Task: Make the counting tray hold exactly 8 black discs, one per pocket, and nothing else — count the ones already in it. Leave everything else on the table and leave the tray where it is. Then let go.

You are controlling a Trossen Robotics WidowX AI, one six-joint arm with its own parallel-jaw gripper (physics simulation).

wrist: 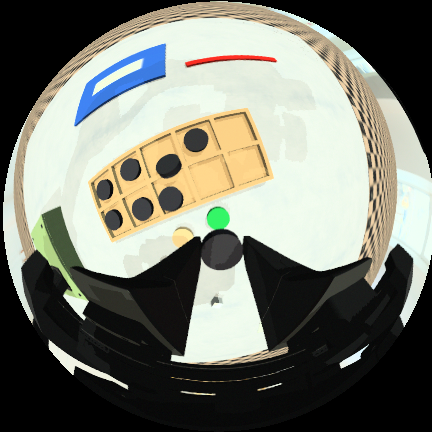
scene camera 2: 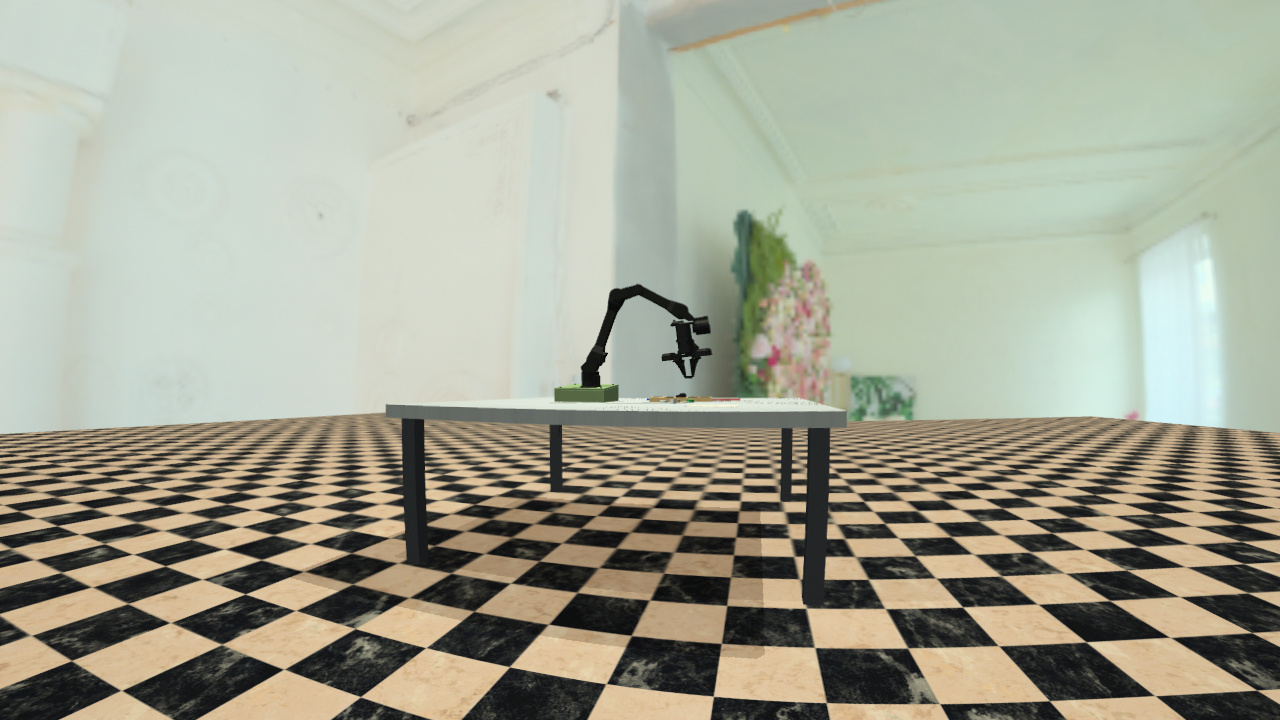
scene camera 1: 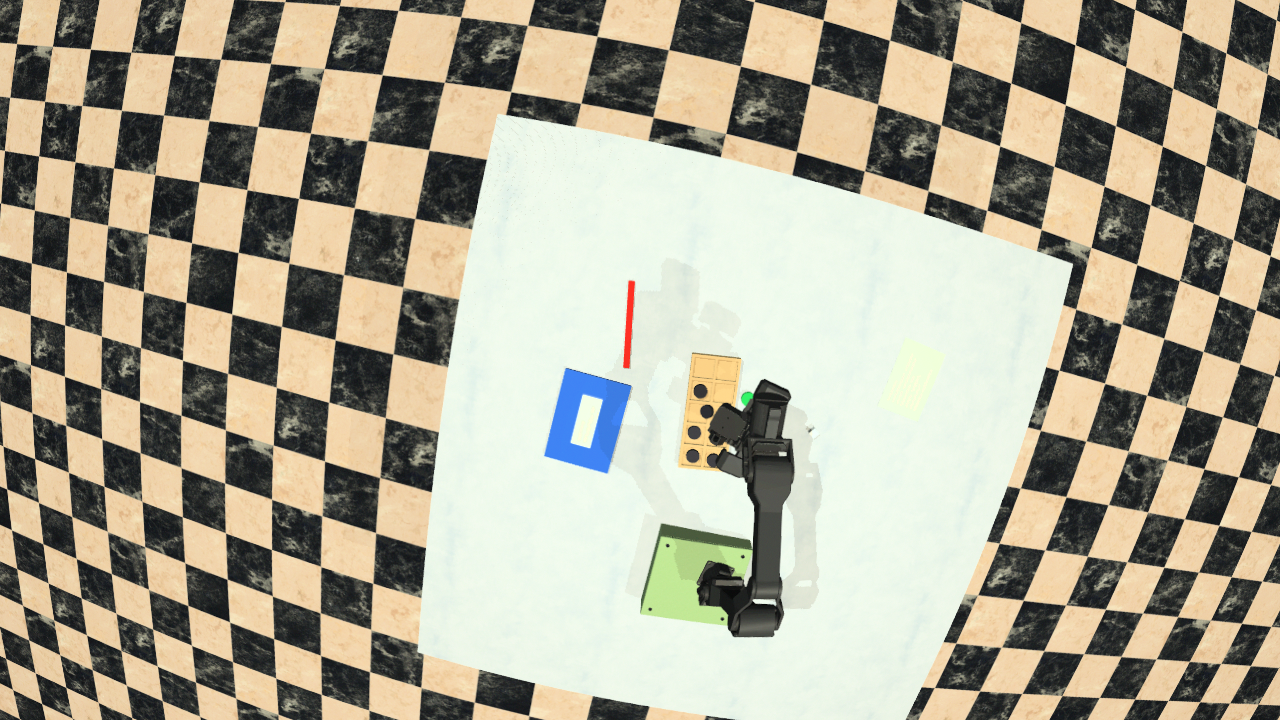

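Observation:
The tan counting tray (scene camera 1: 704, 366) (wrist: 248, 164) has two rows of pockets. Several black discs are in it, each in its own pocket except one. That black disc (scene camera 1: 707, 411) (scene camera 2: 681, 394) (wrist: 168, 165) is tilted and appears to rest on the divider between the rows. Three pockets at one end are empty: two in the near row of the wrist view and one in the far row. My gripper (scene camera 1: 722, 441) (scene camera 2: 688, 376) (wrist: 221, 241) points down, well above the table, shut on another black disc (wrist: 222, 254). In scene camera 1 the arm hides part of the tray.
A green disc (scene camera 1: 746, 397) (wrist: 218, 218) and a tan disc (wrist: 183, 237) lie beside the tray. A small white cube (scene camera 1: 812, 430) (wrist: 216, 301) lies farther out. A blue frame (scene camera 1: 560, 416) (wrist: 154, 67), a red bar (scene camera 1: 629, 324) (wrist: 231, 58) and a pale yellow rectangle (scene camera 1: 913, 378) are on the table.

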